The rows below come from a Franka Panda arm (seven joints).
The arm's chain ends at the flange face. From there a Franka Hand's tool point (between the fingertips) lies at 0.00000 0.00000 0.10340 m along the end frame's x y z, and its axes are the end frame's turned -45 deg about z.
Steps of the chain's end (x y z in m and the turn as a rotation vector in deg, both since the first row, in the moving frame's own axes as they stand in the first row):
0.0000, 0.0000, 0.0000, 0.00, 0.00, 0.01
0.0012, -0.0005, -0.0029, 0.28, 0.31, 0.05
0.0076, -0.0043, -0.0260, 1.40, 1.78, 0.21
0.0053, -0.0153, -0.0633, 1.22, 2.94, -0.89
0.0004, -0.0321, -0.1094, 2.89, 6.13, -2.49
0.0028, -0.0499, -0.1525, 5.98, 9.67, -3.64
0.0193, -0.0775, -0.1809, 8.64, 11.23, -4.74
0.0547, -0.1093, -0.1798, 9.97, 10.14, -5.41
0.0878, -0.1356, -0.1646, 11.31, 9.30, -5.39
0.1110, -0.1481, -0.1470, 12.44, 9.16, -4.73
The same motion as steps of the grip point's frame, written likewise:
0.0000, 0.0000, 0.0000, 0.00, 0.00, 0.01
0.0020, 0.0005, -0.0029, -0.02, 0.42, 0.05
0.0125, 0.0028, -0.0261, -0.27, 2.25, 0.21
0.0199, -0.0049, -0.0635, -1.22, 2.94, -0.89
0.0346, -0.0185, -0.1101, -2.29, 6.38, -2.49
0.0572, -0.0293, -0.1545, -2.61, 11.07, -3.64
0.0937, -0.0389, -0.1840, -1.83, 14.05, -4.74
0.1413, -0.0396, -0.1830, -0.12, 14.22, -5.41
0.1838, -0.0376, -0.1680, 1.42, 14.57, -5.39
0.2102, -0.0315, -0.1507, 2.32, 15.27, -4.73

